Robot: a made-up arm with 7 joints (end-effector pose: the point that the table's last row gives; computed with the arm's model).
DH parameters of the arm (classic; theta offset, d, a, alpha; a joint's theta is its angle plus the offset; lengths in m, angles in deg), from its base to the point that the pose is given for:
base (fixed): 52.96 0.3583 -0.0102 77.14
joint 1: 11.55 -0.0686 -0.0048 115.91
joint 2: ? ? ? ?
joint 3: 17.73 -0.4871 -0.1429 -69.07
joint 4: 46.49 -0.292 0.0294 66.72
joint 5: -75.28 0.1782 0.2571 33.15
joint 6: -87.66 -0.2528 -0.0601 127
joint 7: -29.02 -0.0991 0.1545 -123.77
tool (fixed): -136.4 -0.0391 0 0
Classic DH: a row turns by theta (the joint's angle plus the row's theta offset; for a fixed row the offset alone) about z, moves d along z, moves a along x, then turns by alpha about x.
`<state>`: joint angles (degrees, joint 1 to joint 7).
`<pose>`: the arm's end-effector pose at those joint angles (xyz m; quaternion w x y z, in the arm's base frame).
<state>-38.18 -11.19 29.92 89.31 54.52 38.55 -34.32</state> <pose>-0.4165 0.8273 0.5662 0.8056 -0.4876 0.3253 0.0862</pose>
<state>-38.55 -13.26 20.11 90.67 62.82 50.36 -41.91</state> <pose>-0.4737 0.6418 0.6331 0.7963 -0.4202 0.2356 0.3659</pose>
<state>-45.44 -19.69 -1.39 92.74 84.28 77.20 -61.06</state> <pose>-0.3422 0.3244 0.6260 0.5434 -0.0512 0.0000 0.8379</pose>
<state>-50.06 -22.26 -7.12 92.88 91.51 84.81 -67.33</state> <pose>-0.2830 0.2980 0.5811 0.4400 0.1106 -0.0637 0.8889</pose>
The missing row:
joint 2: 40.22 0.1638 0.0647 -39
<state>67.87 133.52 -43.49 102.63 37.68 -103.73 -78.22</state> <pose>0.4077 -0.1887 1.0984 0.1849 -0.3002 0.9014 0.2511</pose>
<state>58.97 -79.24 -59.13 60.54 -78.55 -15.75 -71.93</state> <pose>-0.4259 -0.1090 -0.4405 0.4257 -0.6250 0.0530 -0.6522</pose>
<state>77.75 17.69 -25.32 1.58 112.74 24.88 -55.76</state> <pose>-0.4009 -0.3824 0.4932 0.4680 0.2183 -0.2028 0.8320</pose>
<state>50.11 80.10 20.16 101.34 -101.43 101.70 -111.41</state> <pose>0.5492 0.0390 0.8653 0.7575 0.2617 0.5574 -0.2168</pose>
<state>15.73 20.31 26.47 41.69 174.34 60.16 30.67</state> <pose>-0.1918 0.3818 0.4606 0.7805 0.4474 -0.1475 0.4110</pose>
